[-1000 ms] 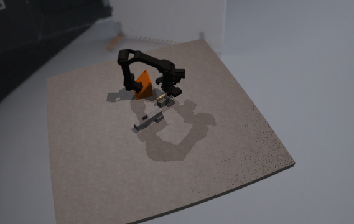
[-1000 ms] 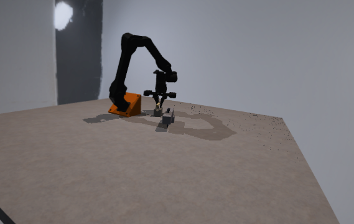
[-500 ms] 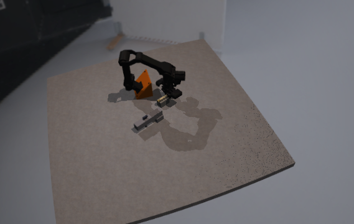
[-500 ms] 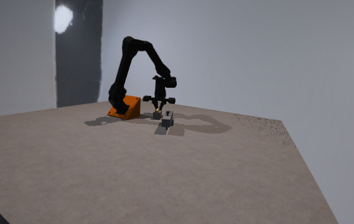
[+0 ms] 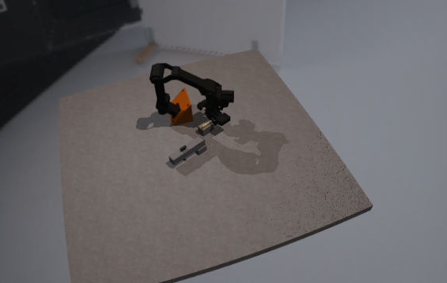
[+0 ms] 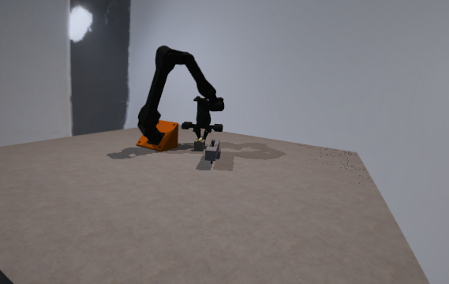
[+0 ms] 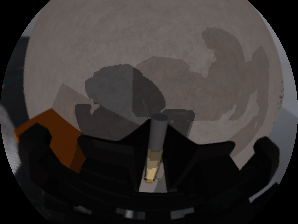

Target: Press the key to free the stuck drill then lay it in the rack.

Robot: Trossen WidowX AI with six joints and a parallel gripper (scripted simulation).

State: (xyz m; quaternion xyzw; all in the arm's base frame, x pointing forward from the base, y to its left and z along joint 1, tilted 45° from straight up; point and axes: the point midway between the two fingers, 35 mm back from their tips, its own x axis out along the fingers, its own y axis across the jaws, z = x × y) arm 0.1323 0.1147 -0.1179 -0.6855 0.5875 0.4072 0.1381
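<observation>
Now: gripper tip 1 cm short of the drill, 4 cm to the left of it and 3 cm below it. From my gripper tip the other things lie so: grey rack: 2 cm ahead, 5 cm to the right, 1 cm above; then dark upright piece: 16 cm ahead, 19 cm to the right, 4 cm above; then grey holder block: 15 cm ahead, 17 cm to the right, 3 cm above.
</observation>
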